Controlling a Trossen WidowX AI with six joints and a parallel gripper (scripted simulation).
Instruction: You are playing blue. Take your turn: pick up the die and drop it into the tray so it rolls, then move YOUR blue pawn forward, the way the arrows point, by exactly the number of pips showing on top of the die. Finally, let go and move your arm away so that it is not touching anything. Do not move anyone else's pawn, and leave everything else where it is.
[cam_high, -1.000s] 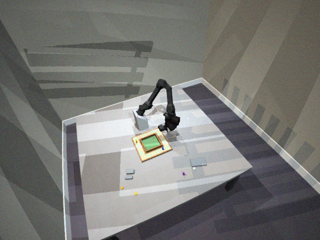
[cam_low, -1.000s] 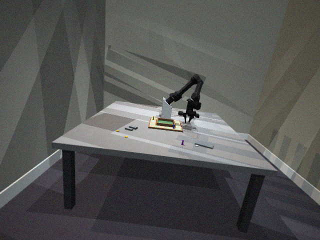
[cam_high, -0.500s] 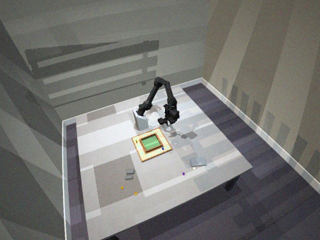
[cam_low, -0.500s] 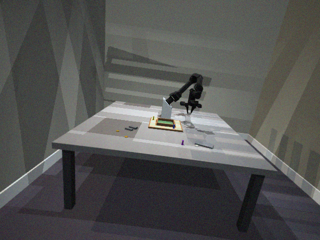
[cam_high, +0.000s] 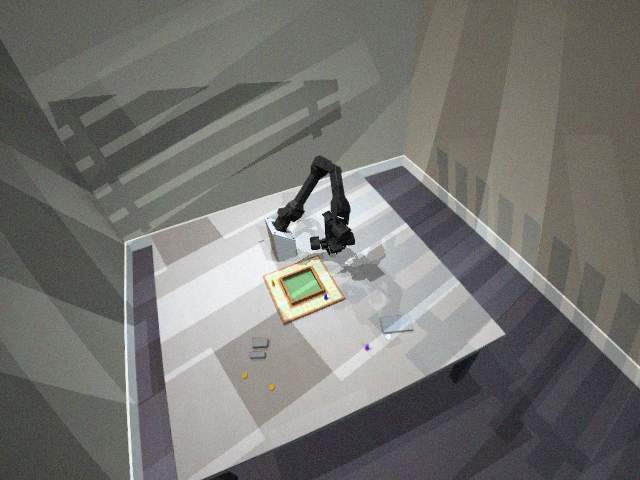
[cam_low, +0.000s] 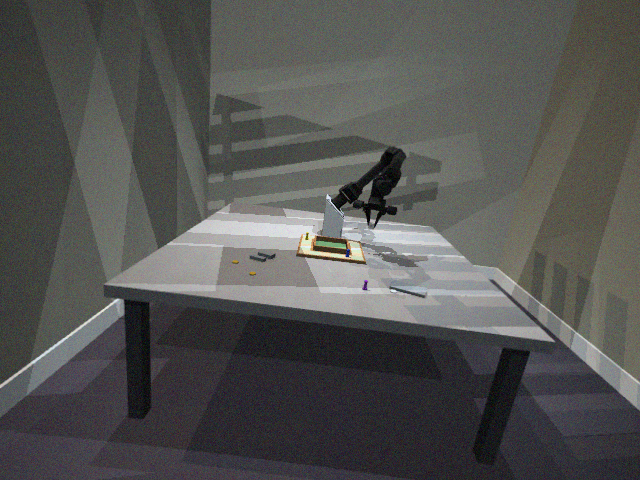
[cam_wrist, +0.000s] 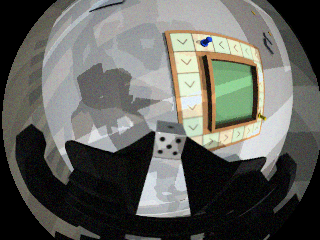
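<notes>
The blue pawn is 12 cm ahead of my gripper tip, 11 cm to the right of it and 10 cm below it. Round my gripper tip: yellow pawn 7 cm behind, 28 cm to the right, 10 cm below; green tray 1 cm ahead, 17 cm to the right, 12 cm below; white die right at my gripper tip.
</notes>
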